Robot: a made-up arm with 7 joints. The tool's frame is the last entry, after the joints. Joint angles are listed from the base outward. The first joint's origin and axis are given. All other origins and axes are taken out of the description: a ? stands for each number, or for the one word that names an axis. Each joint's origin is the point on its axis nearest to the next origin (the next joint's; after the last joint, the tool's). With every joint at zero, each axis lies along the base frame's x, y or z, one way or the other. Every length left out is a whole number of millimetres.
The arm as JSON. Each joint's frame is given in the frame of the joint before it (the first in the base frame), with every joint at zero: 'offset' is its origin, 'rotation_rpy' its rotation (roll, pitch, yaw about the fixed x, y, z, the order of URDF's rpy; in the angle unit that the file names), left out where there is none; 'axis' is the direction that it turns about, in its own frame. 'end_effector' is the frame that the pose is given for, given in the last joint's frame.
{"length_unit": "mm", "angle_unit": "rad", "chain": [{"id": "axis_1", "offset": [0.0, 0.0, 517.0], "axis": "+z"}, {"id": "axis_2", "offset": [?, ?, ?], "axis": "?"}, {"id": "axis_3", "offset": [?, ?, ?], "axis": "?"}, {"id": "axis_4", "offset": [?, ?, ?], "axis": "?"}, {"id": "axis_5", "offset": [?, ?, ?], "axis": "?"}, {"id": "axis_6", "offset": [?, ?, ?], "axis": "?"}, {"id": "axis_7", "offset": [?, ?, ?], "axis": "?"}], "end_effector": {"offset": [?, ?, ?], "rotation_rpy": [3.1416, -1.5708, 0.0]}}
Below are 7 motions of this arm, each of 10 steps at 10 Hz.
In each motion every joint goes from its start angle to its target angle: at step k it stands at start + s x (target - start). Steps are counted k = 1, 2, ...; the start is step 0. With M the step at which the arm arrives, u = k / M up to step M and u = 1 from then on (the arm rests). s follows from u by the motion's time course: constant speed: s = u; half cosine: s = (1 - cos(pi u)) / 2; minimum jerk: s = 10 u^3 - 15 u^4 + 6 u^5.
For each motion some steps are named. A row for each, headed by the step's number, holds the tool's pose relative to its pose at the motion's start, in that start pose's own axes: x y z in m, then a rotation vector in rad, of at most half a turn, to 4 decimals.
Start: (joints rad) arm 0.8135 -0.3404 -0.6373 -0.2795 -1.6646 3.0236 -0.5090
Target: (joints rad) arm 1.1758 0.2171 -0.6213 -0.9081 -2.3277 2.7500 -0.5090
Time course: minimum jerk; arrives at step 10
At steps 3, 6, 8, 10:
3: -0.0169 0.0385 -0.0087 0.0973 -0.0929 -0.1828
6: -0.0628 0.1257 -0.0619 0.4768 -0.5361 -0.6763
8: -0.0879 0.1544 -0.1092 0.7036 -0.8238 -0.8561
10: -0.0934 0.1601 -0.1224 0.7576 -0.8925 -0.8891

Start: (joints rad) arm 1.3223 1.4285 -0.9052 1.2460 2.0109 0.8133 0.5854
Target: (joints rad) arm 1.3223 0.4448 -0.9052 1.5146 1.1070 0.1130 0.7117
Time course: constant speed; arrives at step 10
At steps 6, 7, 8, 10:
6: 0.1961 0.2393 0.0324 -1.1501 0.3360 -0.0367
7: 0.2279 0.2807 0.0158 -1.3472 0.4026 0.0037
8: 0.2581 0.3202 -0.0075 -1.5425 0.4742 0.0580
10: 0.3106 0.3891 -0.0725 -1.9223 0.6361 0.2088

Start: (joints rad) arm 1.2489 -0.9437 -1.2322 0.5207 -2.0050 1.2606 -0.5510
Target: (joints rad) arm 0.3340 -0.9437 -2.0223 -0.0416 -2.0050 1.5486 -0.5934
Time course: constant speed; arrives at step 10
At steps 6, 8, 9, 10:
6: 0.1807 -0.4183 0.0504 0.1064 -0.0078 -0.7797
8: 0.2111 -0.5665 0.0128 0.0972 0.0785 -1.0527
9: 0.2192 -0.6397 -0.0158 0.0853 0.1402 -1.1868
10: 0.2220 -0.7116 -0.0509 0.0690 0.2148 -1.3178

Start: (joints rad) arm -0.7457 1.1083 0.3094 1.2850 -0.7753 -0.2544 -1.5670
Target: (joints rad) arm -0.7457 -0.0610 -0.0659 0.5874 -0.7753 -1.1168 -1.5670
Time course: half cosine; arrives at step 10
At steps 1, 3, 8, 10:
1: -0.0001 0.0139 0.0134 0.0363 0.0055 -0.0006
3: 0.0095 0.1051 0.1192 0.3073 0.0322 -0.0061
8: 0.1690 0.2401 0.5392 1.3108 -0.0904 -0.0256
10: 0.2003 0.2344 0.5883 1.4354 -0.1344 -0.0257

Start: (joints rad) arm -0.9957 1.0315 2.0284 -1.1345 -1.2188 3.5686 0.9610
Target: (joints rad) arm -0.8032 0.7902 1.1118 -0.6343 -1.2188 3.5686 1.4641
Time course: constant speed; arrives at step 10
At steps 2, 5, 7, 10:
2: -0.0099 0.0300 -0.0073 0.1175 0.0056 0.2290
5: -0.0240 0.0682 -0.0149 0.2812 -0.0536 0.5848
7: -0.0326 0.0882 -0.0198 0.3739 -0.1356 0.8266
10: -0.0435 0.1098 -0.0303 0.4756 -0.3169 1.1903

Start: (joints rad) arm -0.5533 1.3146 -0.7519 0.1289 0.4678 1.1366 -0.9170
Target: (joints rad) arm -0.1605 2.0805 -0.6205 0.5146 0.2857 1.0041 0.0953
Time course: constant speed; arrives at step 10
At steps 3, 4, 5, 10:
3: -0.0835 0.1493 -0.0923 -0.1505 -0.0939 0.4372
4: -0.1144 0.1922 -0.1306 -0.2050 -0.1151 0.5828
5: -0.1462 0.2312 -0.1725 -0.2616 -0.1309 0.7280
10: -0.3006 0.3609 -0.4251 -0.5710 -0.1232 1.4359

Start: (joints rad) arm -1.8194 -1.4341 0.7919 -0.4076 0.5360 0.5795 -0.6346
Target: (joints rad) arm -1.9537 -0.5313 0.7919 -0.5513 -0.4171 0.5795 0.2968
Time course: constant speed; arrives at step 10
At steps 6, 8, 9, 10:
6: 0.3520 -0.3295 -0.2657 -0.2642 0.3518 -0.0555
8: 0.3980 -0.4635 -0.3852 -0.3290 0.5410 -0.0361
9: 0.4057 -0.5314 -0.4469 -0.3507 0.6470 -0.0195
10: 0.4033 -0.5989 -0.5088 -0.3637 0.7595 0.0014

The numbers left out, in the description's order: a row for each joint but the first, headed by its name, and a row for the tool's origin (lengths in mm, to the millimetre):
axis_2: xyz 0.0 -78.0 0.0, axis -y
axis_3: xyz 0.0 0.0 470.0, axis +z
axis_4: xyz 30.0 61.0 0.0, axis +y
axis_5: xyz -12.0 0.0 241.0, axis +z
axis_6: xyz 0.0 -135.0 0.0, axis -y
axis_7: xyz 24.0 0.0 175.0, axis +x
tool: xyz 0.0 0.0 0.0

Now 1 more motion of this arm.
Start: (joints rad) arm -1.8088 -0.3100 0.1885 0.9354 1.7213 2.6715 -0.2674
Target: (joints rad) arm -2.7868 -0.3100 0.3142 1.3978 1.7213 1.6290 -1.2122
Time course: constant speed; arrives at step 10
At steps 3, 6, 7, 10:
3: 0.0821 0.0062 0.0882 0.0167 -0.0435 -0.3811
6: 0.1790 0.0169 0.1469 0.0009 -0.1024 -0.7273
7: 0.2130 0.0221 0.1594 -0.0072 -0.1271 -0.8317
10: 0.3140 0.0439 0.1746 -0.0251 -0.2147 -1.1056

